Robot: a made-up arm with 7 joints. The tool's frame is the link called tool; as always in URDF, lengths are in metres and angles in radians. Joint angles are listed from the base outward. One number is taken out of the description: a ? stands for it. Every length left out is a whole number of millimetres.
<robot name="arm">
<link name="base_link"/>
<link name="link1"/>
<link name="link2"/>
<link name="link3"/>
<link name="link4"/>
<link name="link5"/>
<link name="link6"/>
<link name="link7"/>
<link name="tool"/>
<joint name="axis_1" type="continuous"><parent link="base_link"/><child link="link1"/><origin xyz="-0.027 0.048 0.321" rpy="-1.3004 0.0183 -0.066"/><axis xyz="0 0 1"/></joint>
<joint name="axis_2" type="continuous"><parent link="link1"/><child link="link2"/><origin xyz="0.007 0.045 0" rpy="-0.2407 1.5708 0"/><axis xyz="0 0 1"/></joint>
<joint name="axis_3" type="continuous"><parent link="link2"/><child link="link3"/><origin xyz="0.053 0.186 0" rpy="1.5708 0 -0.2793"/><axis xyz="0 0 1"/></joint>
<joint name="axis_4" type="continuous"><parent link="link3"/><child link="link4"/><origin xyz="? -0.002 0" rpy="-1.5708 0 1.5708"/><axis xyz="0 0 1"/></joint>
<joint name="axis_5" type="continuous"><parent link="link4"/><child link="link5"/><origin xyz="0.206 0.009 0" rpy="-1.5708 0 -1.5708"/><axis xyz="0 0 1"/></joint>
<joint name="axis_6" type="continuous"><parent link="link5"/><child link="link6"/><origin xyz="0.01 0.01 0" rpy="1.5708 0 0"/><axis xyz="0 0 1"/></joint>
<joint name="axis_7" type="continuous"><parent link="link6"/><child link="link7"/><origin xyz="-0.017 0.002 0" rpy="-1.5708 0 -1.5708"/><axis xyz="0 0 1"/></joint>
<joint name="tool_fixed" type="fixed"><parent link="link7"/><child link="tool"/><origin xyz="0.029 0.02 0" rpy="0.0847 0.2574 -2.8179"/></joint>
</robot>
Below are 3 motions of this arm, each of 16 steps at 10 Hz.
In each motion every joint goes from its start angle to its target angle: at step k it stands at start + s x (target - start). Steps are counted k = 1, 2, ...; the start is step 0. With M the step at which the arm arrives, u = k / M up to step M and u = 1 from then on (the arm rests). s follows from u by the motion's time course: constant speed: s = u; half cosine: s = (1 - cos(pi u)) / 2; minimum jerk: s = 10 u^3 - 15 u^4 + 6 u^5.
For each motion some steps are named. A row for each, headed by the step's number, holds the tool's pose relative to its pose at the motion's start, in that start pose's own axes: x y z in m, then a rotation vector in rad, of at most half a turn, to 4 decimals.
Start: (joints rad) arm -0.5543 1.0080 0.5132 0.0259 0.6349 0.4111 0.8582
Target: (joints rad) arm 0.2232 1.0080 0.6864 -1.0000 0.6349 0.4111 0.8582
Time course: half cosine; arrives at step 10
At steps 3, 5, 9, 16:
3: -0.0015 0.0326 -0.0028 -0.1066 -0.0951 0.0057
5: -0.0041 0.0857 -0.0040 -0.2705 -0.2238 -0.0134
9: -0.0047 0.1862 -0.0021 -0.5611 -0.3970 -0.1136
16: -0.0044 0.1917 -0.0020 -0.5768 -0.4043 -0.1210

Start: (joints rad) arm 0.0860 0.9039 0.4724 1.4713 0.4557 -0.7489 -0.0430
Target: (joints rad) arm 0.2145 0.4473 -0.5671 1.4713 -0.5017 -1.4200 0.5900
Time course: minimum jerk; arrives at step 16
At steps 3, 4, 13, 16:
3: -0.0050 -0.0096 -0.0029 -0.0238 -0.0237 0.0035
4: -0.0109 -0.0203 -0.0059 -0.0526 -0.0489 0.0075
13: -0.1363 -0.1522 -0.0269 -0.6863 -0.1887 0.0903
16: -0.1447 -0.1575 -0.0265 -0.7289 -0.1809 0.0973

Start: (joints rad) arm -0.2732 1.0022 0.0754 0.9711 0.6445 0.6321 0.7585
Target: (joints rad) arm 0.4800 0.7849 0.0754 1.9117 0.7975 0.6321 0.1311
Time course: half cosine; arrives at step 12
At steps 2, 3, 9, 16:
2: -0.0130 -0.0133 -0.0259 0.1131 -0.0395 -0.0609
3: -0.0271 -0.0260 -0.0585 0.2498 -0.0816 -0.1312
9: -0.0740 0.0095 -0.3724 1.5717 -0.1929 -0.6139
16: -0.0659 0.0470 -0.4261 1.8624 -0.1441 -0.6656

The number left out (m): 0.03
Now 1 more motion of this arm.
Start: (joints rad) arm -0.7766 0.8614 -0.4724 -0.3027 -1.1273 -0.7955 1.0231
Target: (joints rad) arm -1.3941 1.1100 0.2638 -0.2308 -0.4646 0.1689 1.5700
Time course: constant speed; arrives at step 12
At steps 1, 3, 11, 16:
1: 0.0113 -0.0173 0.0109 0.0270 -0.0930 -0.0112
3: 0.0296 -0.0530 0.0371 0.0549 -0.2962 -0.0019
11: 0.0340 -0.1778 0.1978 -0.2937 -1.0888 0.4426
16: 0.0261 -0.1868 0.2227 -0.3905 -1.1540 0.5384

